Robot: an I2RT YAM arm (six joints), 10 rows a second.
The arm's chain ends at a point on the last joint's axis. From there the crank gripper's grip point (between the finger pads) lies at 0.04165 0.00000 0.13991 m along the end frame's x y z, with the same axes.
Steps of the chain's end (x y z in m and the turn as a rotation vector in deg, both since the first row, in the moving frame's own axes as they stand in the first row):
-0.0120 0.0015 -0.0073 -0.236 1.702 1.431
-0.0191 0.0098 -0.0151 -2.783 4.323 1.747
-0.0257 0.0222 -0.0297 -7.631 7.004 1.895
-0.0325 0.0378 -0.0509 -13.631 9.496 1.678
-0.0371 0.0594 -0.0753 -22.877 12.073 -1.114
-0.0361 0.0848 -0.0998 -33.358 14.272 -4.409
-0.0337 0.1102 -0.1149 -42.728 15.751 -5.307
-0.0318 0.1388 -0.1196 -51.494 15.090 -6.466
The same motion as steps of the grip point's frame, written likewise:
-0.0079 0.0032 -0.0086 -0.236 1.702 1.431
-0.0088 0.0179 -0.0188 -2.783 4.323 1.747
-0.0093 0.0420 -0.0371 -7.631 7.004 1.895
-0.0107 0.0713 -0.0637 -13.631 9.496 1.678
-0.0090 0.1106 -0.0976 -22.877 12.073 -1.114
-0.0019 0.1536 -0.1357 -33.358 14.272 -4.409
0.0037 0.1946 -0.1657 -42.728 15.751 -5.307
0.0048 0.2362 -0.1840 -51.494 15.090 -6.466

